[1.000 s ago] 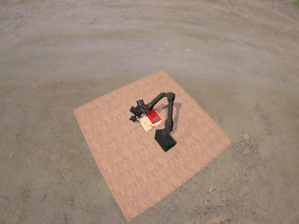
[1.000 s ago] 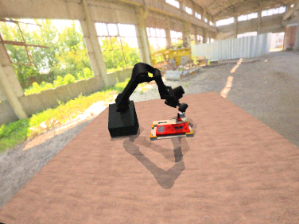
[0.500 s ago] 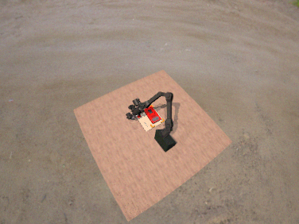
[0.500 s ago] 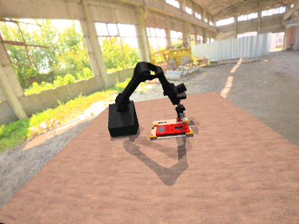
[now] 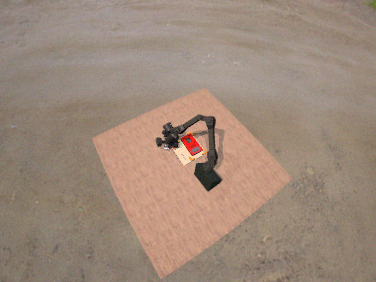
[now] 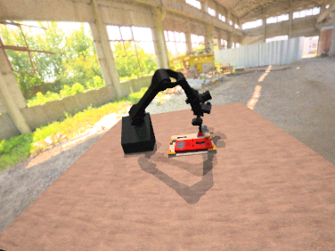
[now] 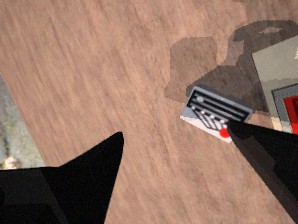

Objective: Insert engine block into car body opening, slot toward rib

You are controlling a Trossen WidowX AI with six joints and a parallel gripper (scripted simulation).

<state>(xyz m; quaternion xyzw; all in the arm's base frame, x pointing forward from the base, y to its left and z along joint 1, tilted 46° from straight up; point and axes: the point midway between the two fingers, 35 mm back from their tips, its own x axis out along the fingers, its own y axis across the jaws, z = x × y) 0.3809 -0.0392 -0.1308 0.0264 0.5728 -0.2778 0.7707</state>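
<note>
Now: gripper tip 40 mm above the engine block and 30 mm to the left of it. Also, from my gripper tip: cream base plate (180 mm to the right, 120 mm behind, 40 mm below).
</note>
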